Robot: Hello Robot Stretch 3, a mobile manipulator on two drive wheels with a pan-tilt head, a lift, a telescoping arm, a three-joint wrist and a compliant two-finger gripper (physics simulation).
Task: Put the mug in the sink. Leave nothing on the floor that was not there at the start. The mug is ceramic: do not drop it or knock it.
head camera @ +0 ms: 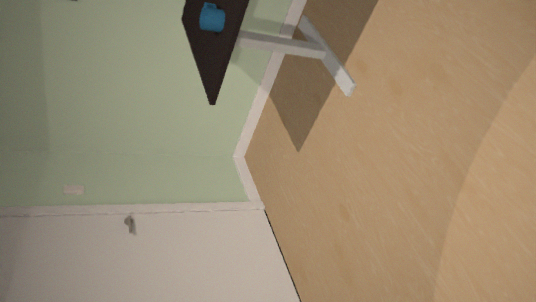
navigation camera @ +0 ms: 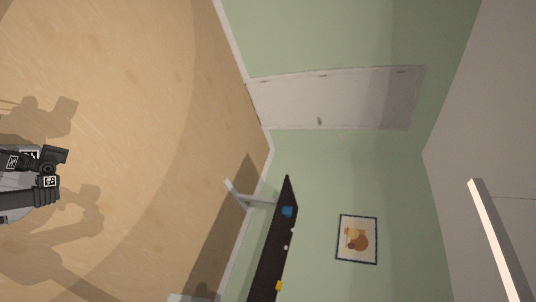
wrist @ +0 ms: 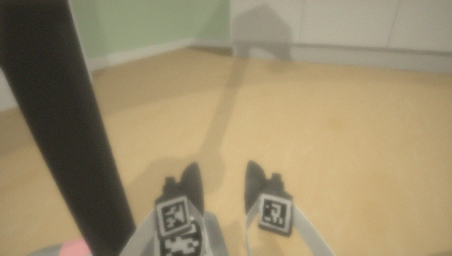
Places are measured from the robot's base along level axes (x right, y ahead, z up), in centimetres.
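Pixels of known places: gripper, fingertip midpoint: [wrist: 223, 179].
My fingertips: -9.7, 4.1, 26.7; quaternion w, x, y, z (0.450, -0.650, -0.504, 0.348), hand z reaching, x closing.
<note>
Behind a point stands the place of what it marks, as x, y, z.
A blue mug [head camera: 213, 19] {164.1, -51.2, 77.0} [navigation camera: 287, 211] {164.0, -51.6, 77.7} stands near one end of a dark tabletop [head camera: 212, 65] {177.9, -35.6, 72.0} [navigation camera: 270, 255] {138.9, -85.3, 72.0}; its handle shows at its side in the head view. My gripper [wrist: 223, 179] {-9.7, 4.1, 26.7} is open and empty, above the floor and away from the mug. The mug does not show in the wrist view. The sink does not show in these views; white cabinet fronts [wrist: 345, 22] {-137.8, 130.9, 30.9} show at the upper right in the wrist view.
The table has pale legs [head camera: 337, 75] [navigation camera: 236, 194] with feet on the floor. A yellow object [navigation camera: 279, 285] {159.1, -131.3, 75.3} and small white items lie on the tabletop. A white door [head camera: 150, 265] {238.5, 66.3, 83.3} [navigation camera: 345, 102] {237.9, 66.8, 126.8} is near the room corner. A dark post [wrist: 65, 120] stands left of the gripper.
</note>
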